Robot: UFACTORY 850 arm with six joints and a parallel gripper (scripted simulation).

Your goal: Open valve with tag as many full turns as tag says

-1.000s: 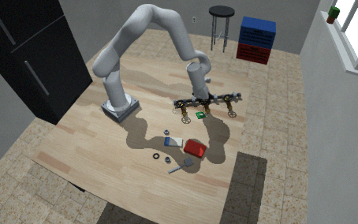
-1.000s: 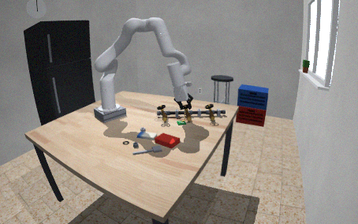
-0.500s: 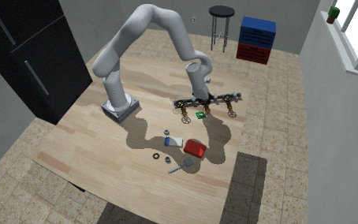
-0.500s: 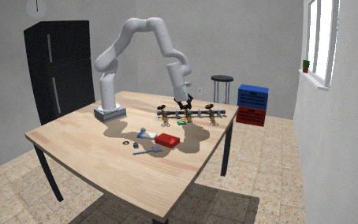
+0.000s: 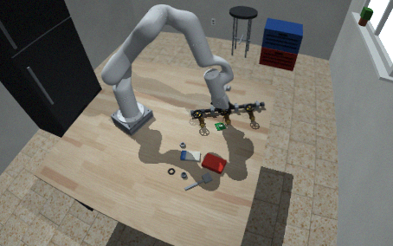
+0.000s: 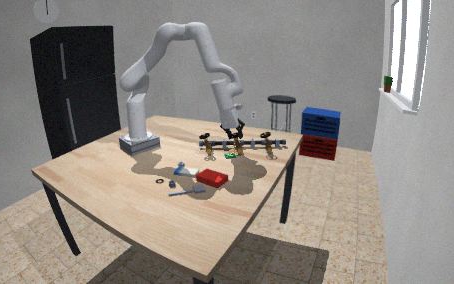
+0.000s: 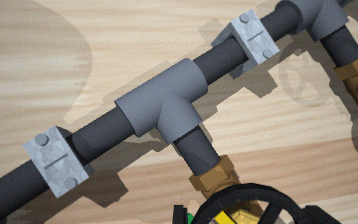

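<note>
The green tag lies 30 mm behind my hand, 50 mm to the right of it and 100 mm below it. From my hand the other things lie so: grey scraper (60 mm behind, 440 mm to the right, 100 mm below); red box (10 mm behind, 330 mm to the right, 90 mm below); white block (150 mm behind, 300 mm to the right, 100 mm below).
</note>
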